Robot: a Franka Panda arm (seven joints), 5 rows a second.
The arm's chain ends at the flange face. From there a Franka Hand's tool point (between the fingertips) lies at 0.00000 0.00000 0.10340 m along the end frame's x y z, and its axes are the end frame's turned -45 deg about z.
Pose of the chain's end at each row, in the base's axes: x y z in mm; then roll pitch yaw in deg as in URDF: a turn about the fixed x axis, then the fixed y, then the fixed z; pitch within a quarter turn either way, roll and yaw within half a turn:
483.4, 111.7, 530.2, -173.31, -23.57, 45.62
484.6, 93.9, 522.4, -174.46, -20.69, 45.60
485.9, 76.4, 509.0, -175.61, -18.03, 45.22
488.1, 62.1, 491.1, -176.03, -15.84, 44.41
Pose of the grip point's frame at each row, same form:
503.5, 149.5, 436.1, 167.17, -20.99, 94.40
502.9, 126.9, 426.1, 168.71, -18.28, 93.44
502.8, 104.6, 411.0, 169.99, -15.68, 92.30
503.2, 86.9, 391.9, 171.36, -13.89, 91.02

